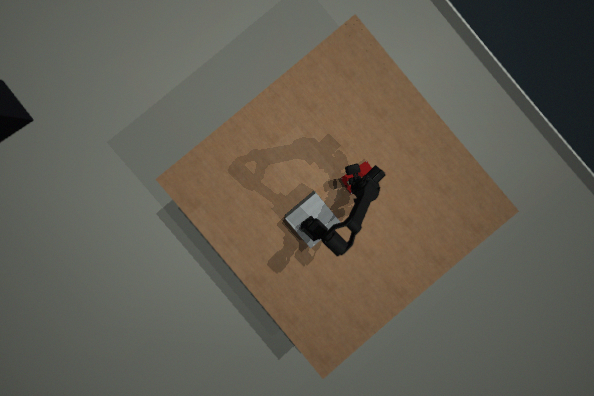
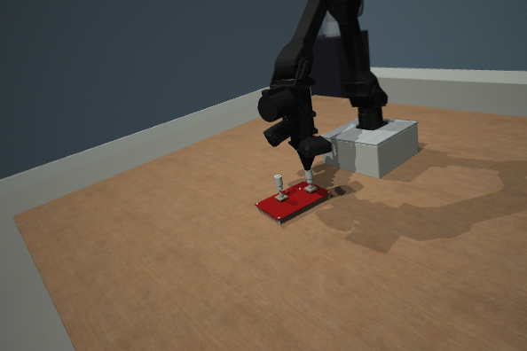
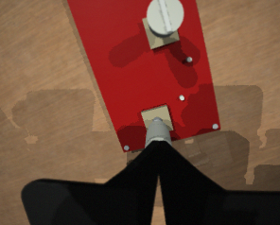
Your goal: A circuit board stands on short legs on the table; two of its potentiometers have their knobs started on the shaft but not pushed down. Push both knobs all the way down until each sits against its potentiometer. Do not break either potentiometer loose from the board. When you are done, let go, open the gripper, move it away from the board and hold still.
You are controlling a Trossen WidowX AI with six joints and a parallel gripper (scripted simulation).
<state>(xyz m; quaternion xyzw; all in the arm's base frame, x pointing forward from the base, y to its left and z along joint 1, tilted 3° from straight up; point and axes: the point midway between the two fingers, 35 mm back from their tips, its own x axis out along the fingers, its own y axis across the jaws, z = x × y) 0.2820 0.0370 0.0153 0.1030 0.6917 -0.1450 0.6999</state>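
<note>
Now: the knob 7 cm ahead of my gripper tip, 3 cm to the right of it and 1 cm below it.
</note>
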